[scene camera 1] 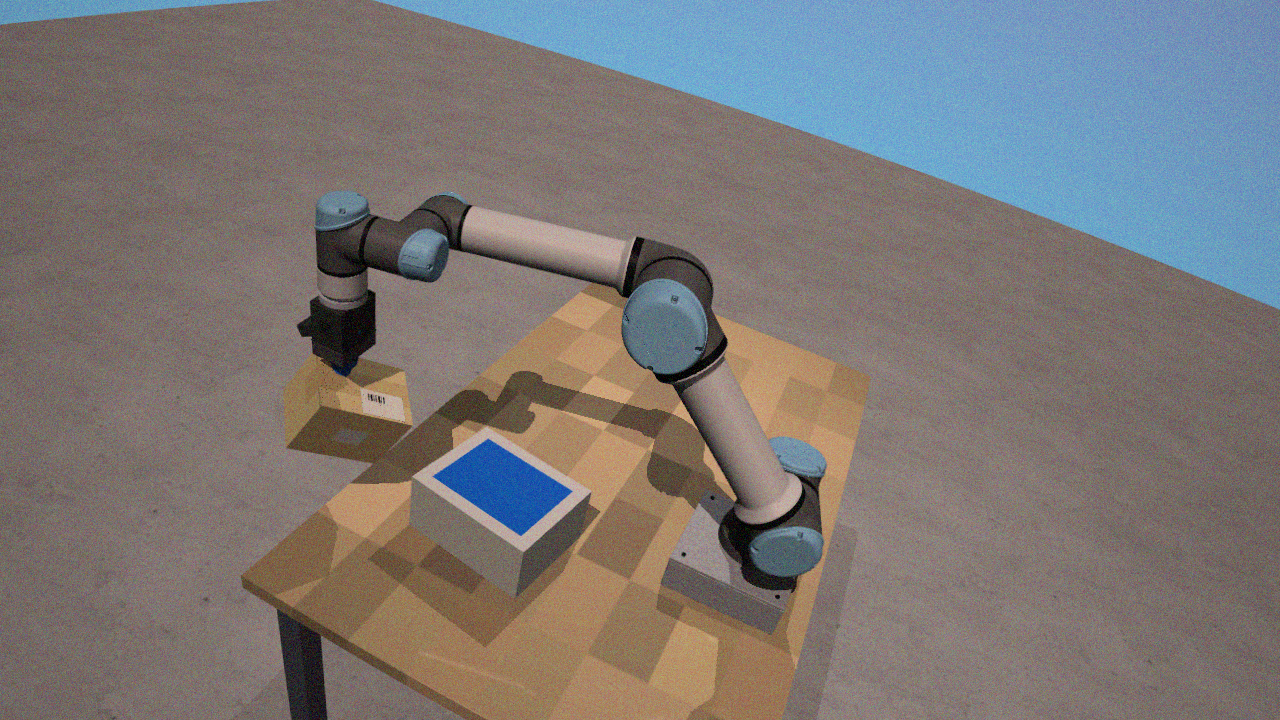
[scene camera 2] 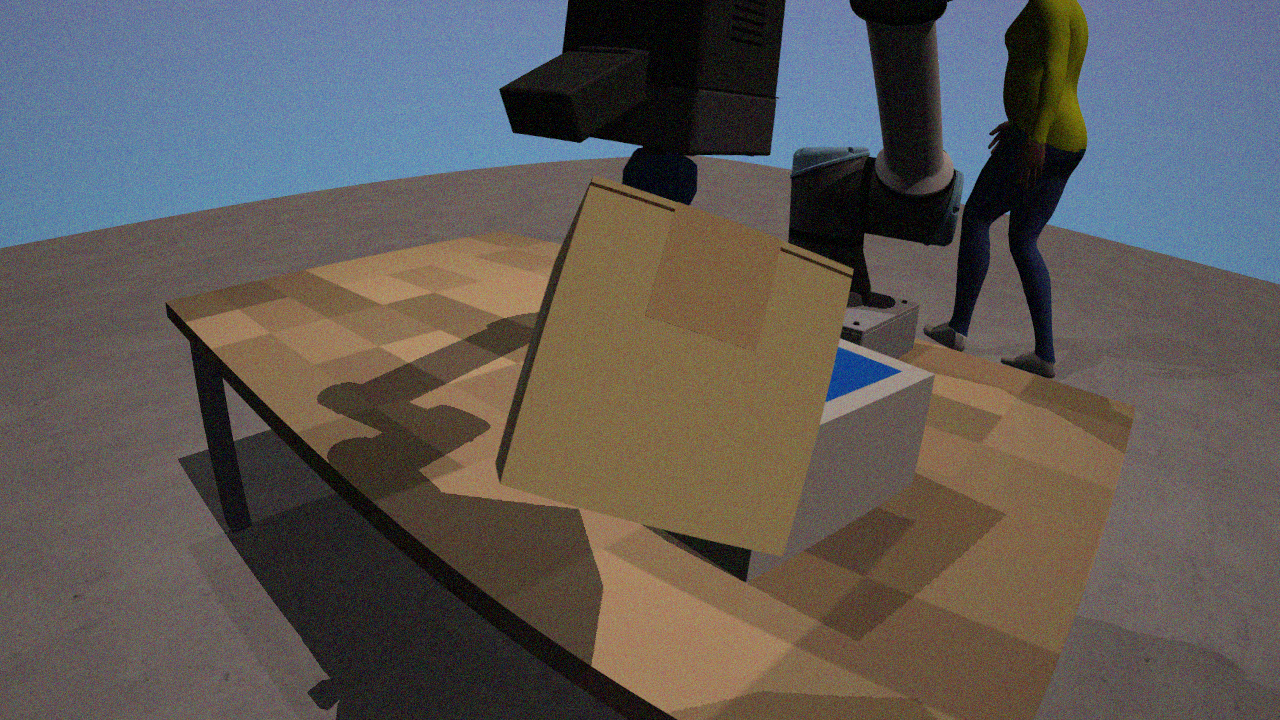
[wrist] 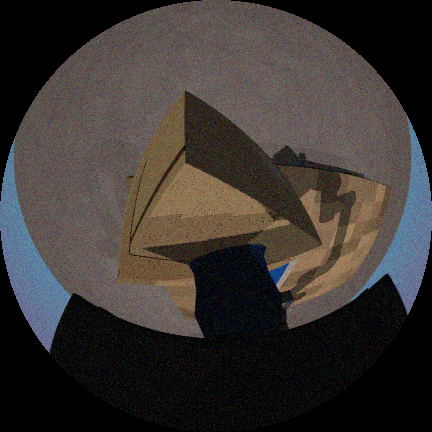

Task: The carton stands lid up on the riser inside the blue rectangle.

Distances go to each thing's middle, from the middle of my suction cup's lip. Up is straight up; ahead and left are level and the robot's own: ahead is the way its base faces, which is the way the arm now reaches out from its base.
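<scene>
Cardboard carton (scene camera 2: 676, 376): 90 mm below my suction cup; going by their middles, it is the nearest to my suction cup of the things named here. Grey riser (scene camera 2: 868, 442), measured from my suction cup: 90 mm to the right of it, 280 mm behind it, 240 mm below it.
</scene>
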